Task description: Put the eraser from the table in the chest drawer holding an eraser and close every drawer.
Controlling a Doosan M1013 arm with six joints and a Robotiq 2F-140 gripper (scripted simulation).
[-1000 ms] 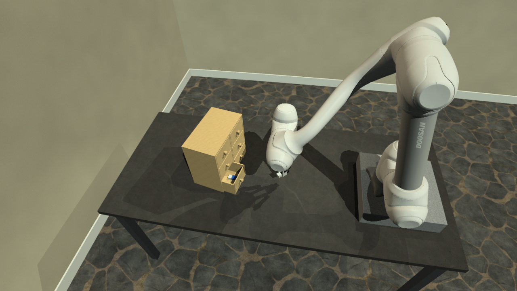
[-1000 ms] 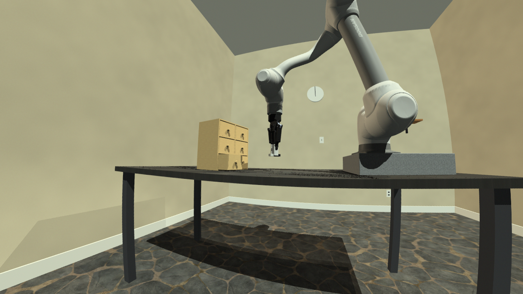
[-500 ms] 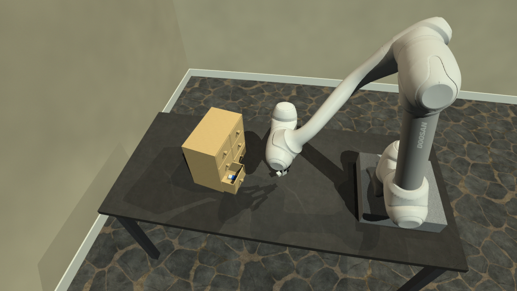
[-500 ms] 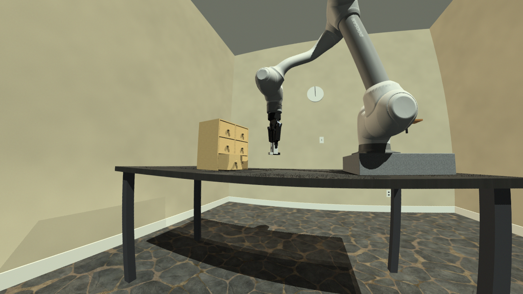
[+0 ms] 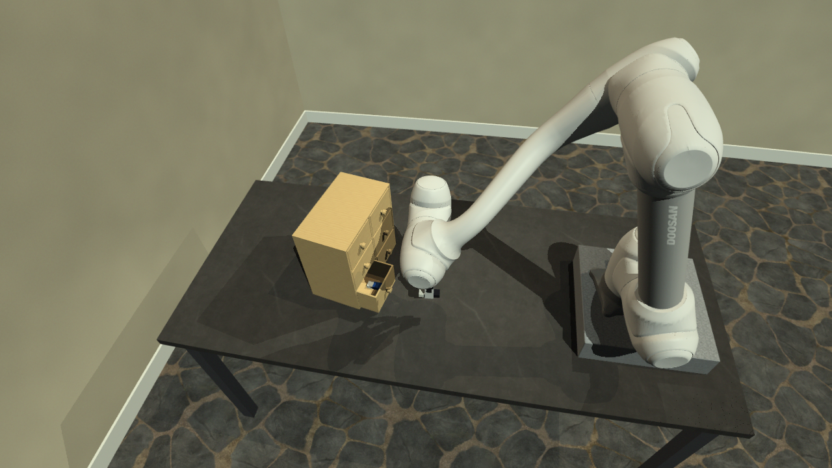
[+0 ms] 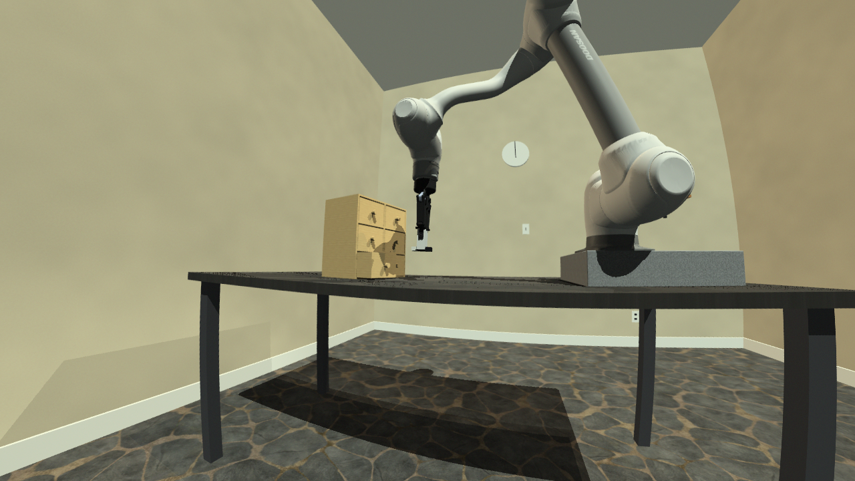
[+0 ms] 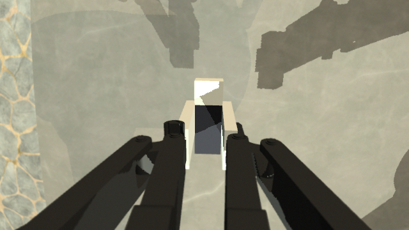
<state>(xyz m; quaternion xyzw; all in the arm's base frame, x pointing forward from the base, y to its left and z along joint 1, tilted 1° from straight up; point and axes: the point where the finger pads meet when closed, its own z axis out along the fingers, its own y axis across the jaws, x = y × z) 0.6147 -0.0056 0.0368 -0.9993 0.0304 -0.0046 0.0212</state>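
My gripper is now 190 mm short of the blue eraser, 120 mm above it and 100 mm to the left of it.
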